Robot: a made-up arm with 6 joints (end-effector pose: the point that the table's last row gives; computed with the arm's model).
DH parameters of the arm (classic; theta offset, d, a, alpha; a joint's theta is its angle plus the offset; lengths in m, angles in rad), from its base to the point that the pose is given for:
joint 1: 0 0.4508 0 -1.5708
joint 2: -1.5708 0 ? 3.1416
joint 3: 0 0 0 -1.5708
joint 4: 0 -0.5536 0 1.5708
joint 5: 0 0.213 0 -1.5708
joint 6: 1.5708 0 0 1.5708
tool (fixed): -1.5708 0 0 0
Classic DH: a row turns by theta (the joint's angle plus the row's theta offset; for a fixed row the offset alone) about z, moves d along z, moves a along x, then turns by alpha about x.
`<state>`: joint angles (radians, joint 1 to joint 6).
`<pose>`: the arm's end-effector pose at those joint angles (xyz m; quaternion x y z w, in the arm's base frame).
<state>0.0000 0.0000 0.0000 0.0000 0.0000 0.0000</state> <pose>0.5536 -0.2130 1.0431 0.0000 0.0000 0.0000 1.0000</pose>
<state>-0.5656 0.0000 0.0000 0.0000 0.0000 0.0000</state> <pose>0.3532 -0.4765 1.0431 0.0000 0.0000 -0.2790 0.9603</pose>
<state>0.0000 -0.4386 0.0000 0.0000 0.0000 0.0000</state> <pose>0.2497 -0.2130 1.2221 0.0000 -0.2175 0.0000 0.9760</pose>
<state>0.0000 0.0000 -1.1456 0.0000 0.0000 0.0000</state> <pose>0.2284 -0.2130 0.5388 0.0000 0.5420 0.0000 0.8404</pose>
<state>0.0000 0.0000 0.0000 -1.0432 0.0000 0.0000</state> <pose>0.5536 -0.1072 0.8591 0.4983 0.0000 0.0000 0.8670</pose>
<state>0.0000 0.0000 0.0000 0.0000 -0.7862 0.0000</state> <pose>0.5536 -0.2130 1.0431 0.0000 0.3831 0.0000 0.9237</pose>
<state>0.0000 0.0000 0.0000 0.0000 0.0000 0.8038</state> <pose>0.5536 -0.2130 1.0431 -0.3912 0.0000 0.0000 0.9203</pose>
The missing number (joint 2, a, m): 0.5923
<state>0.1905 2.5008 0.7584 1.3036 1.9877 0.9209</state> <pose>0.4643 0.0323 -0.6046 -0.1593 -0.3619 0.5494 0.7361</pose>
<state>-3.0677 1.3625 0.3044 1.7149 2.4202 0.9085</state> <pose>-1.0297 -0.1069 0.1943 -0.7009 0.0834 -0.4940 0.5077</pose>
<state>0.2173 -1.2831 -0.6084 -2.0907 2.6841 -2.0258</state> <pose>-0.0425 0.0990 0.8203 -0.2941 0.8566 0.0095 0.4239</pose>
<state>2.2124 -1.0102 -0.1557 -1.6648 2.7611 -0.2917</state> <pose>-0.0291 0.0055 1.0440 0.8366 0.0289 -0.4201 0.3504</pose>
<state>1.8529 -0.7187 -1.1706 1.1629 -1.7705 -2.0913</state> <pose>0.0273 0.2093 0.8308 -0.0055 0.1331 -0.0417 0.9902</pose>
